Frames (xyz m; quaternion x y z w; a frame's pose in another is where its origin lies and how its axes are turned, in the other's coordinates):
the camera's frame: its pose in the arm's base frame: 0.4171 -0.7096 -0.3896 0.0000 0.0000 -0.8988 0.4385
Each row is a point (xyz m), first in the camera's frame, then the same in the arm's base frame.
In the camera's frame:
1: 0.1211 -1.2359 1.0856
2: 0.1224 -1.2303 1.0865
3: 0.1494 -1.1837 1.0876
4: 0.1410 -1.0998 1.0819
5: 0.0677 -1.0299 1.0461
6: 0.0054 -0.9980 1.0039
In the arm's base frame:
1: -0.6315 -0.0444 0.6960
2: -0.6279 -0.0488 0.6969
3: -0.6078 -0.0988 0.6980
4: -0.5365 -0.1438 0.6923
5: -0.4363 -0.1291 0.6565
6: -0.3728 -0.0996 0.6143

